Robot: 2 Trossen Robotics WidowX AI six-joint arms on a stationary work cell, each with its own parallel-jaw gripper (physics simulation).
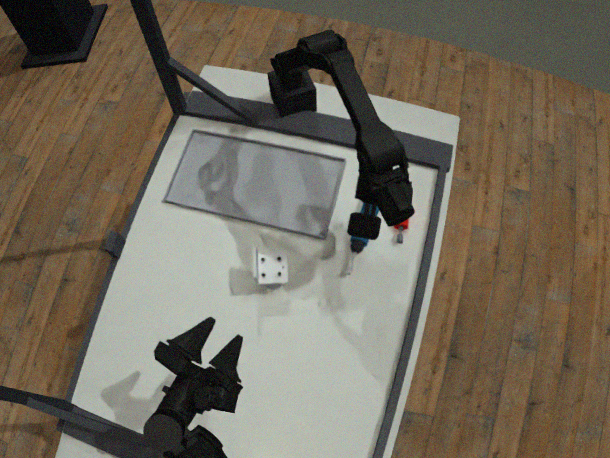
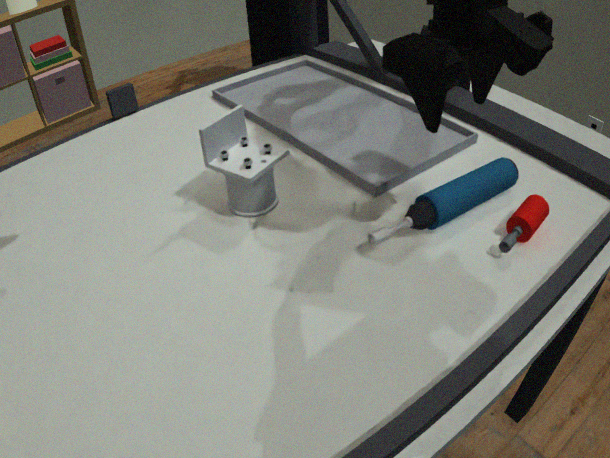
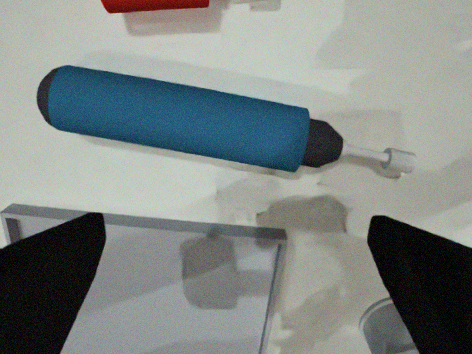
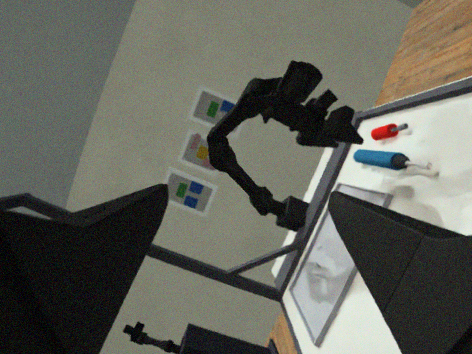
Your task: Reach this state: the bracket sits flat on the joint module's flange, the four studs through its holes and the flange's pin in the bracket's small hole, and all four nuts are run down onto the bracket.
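Frame: origin at the left arm's base, x right, y ahead, z up, level; metres.
Seen in the pictures: left gripper, fingertip midpoint: [image 1: 365, 208] [image 2: 456, 116] [image 3: 239, 228] [image 4: 349, 144]; right gripper, fingertip midpoint: [image 1: 227, 327] [image 4: 249, 195]; left arm's base, link origin: [image 1: 291, 80] [image 4: 282, 210].
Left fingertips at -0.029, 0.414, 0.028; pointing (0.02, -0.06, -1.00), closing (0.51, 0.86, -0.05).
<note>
Pixels of each thing's top centre, then the offset from my left fingertips to it, as dx, dy, dz. "pt": a spot on its surface instead.
- upright grey joint module, top centre: [image 2: 245, 149] +0.229, +0.037, -0.055
- blue-handled driver, surface spot: [image 3: 175, 117] [image 2: 475, 179] pt -0.032, -0.023, -0.089
- shorter red tool, top centre: [image 2: 525, 214] [image 1: 402, 220] [image 4: 384, 128] -0.095, +0.021, -0.095
- shallow grey tray, top centre: [image 2: 332, 105] [image 1: 253, 178] [image 4: 328, 252] +0.198, -0.217, -0.113
The white bracket [image 1: 272, 269] [image 2: 225, 134] sits plate-down on the upright grey joint module [image 2: 251, 195], its wall pointing up. Several dark nuts show on the plate around the studs; how far down each is, and whether the pin fills the small hole, is too small to tell. A blue-handled driver [image 1: 369, 209] [image 2: 472, 192] [image 3: 175, 117] [image 4: 377, 158] with a pale socket tip lies on the table. My left gripper [image 2: 457, 116] [image 3: 239, 228] is open and empty above the table near the driver. My right gripper [image 1: 226, 327] is open and empty, away from the bracket.
A shorter red tool [image 1: 401, 224] [image 2: 530, 217] [image 3: 157, 4] [image 4: 384, 132] with a grey tip lies beside the blue driver. A shallow grey tray [image 1: 245, 226] [image 2: 327, 167] [image 3: 165, 222] lies between the bracket and the left arm's base. Dark frame rails edge the table.
</note>
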